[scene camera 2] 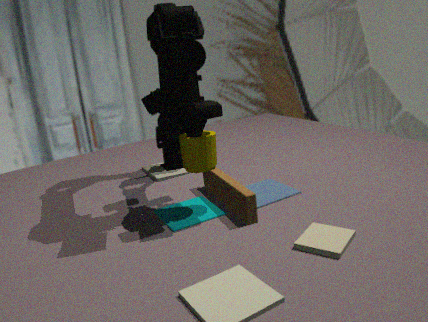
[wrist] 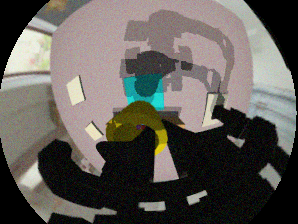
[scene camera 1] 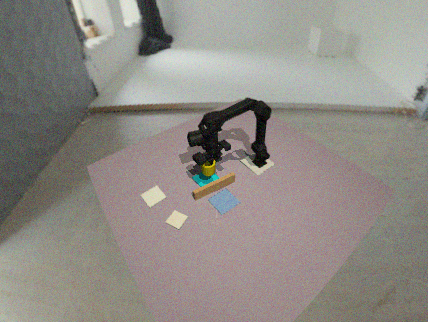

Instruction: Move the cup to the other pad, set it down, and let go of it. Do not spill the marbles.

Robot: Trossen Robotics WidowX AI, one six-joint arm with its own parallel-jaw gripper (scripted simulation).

Labels:
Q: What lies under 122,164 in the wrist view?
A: The gripper.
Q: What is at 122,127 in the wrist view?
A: A yellow cup.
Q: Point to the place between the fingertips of the gripper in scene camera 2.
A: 192,149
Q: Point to a teal pad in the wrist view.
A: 146,87

